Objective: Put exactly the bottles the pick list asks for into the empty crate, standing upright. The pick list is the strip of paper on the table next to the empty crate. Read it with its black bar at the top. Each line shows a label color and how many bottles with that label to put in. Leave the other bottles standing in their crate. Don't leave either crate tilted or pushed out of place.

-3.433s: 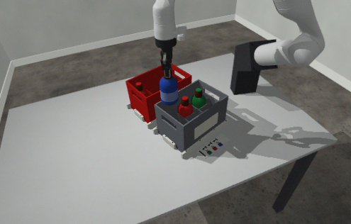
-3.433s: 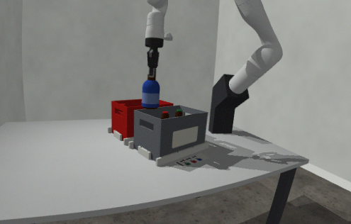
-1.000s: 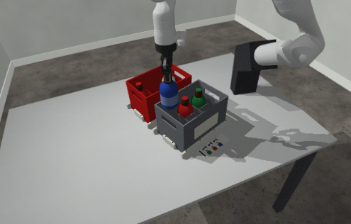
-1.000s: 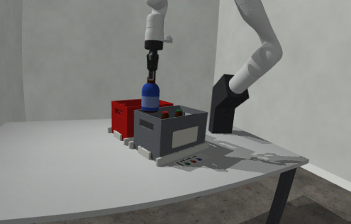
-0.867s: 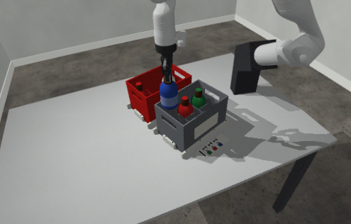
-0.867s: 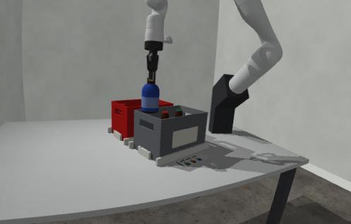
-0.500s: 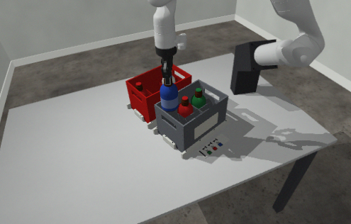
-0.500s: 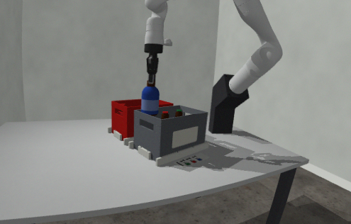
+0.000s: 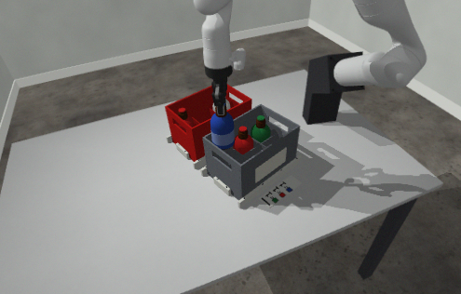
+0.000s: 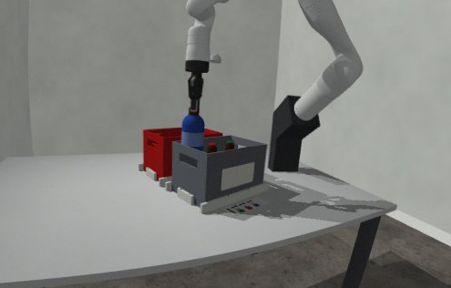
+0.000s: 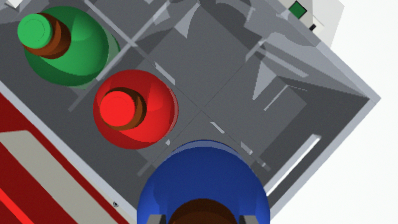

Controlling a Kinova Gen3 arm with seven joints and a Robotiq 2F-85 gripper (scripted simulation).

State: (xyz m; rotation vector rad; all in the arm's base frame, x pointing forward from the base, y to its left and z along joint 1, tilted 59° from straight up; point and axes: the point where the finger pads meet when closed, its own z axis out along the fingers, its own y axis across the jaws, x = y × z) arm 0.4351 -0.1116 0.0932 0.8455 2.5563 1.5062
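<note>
The blue-label bottle is 70 mm below my hand. Also, from my hand: red crate (210 mm to the right, 210 mm below, 10 mm behind); grey crate (210 mm below, 90 mm behind, 10 mm to the left); green-label bottle (210 mm below, 160 mm behind, 60 mm to the right).
</note>
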